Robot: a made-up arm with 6 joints.
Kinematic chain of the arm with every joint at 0, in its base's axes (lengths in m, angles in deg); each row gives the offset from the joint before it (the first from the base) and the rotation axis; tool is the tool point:
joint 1: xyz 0 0 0.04 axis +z
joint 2: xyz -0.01 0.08 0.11 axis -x
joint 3: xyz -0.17 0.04 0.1 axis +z
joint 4: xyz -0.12 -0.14 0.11 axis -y
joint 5: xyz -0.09 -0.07 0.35 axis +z
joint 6: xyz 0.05 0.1 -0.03 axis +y
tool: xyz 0 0.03 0.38
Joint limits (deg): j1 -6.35..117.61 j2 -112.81..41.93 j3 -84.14..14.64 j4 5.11..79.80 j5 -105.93..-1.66 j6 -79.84..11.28
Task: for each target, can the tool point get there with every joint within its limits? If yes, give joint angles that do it. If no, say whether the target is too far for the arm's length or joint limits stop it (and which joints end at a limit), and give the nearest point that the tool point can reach.
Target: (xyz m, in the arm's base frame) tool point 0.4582 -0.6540 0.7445
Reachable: yes | joints 105.43 -41.65 -11.67 24.75 -20.25 -39.06
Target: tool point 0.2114 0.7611 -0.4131
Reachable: no: joint limits stop it (at a limit: joint 1, joint 2, joint 3, joint 4) | nearest point -0.0842 0.6869 -0.2260 | short by 0.358 m
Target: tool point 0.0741 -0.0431 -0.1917
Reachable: no: joint limits stop it (at a limit: joint 2, joint 3, joint 4, joint 5, joint 6) | nearest point 0.4517 -0.2627 -0.0136 | short by 0.472 m
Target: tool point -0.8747 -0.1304 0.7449
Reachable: yes | joints 22.62 11.17 -9.32 57.54 -93.40 -21.07
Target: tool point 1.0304 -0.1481 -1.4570
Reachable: no: too far | nearest point 0.6956 -0.1853 -0.5598 | short by 0.958 m
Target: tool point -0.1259 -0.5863 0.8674
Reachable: yes | joints 52.71 -83.96 -62.73 46.52 -13.78 -46.45
